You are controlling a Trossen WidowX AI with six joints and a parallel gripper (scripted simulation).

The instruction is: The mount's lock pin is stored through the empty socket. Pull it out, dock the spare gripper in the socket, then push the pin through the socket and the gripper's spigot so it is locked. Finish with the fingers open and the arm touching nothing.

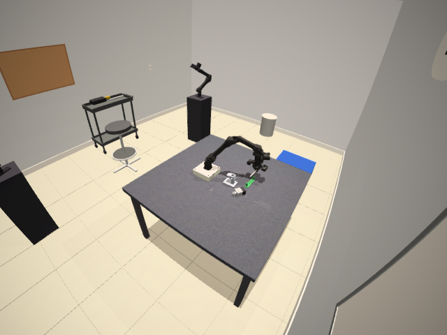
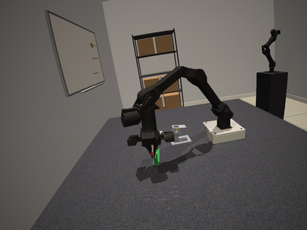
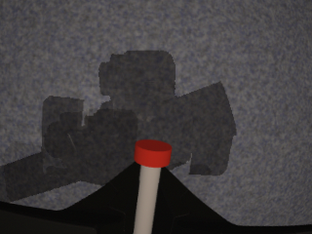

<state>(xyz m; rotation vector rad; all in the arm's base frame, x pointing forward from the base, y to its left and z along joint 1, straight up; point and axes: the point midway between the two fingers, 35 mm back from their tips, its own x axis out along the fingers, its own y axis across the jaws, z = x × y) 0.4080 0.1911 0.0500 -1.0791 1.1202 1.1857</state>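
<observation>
The green cradle is 100 mm to the right of my gripper tip, 50 mm below it and 10 mm behind it. Also, from my gripper tip: spare gripper 290 mm to the right, 50 mm below, 30 mm behind; then grey mount 210 mm to the right, 150 mm behind, 20 mm below.
</observation>
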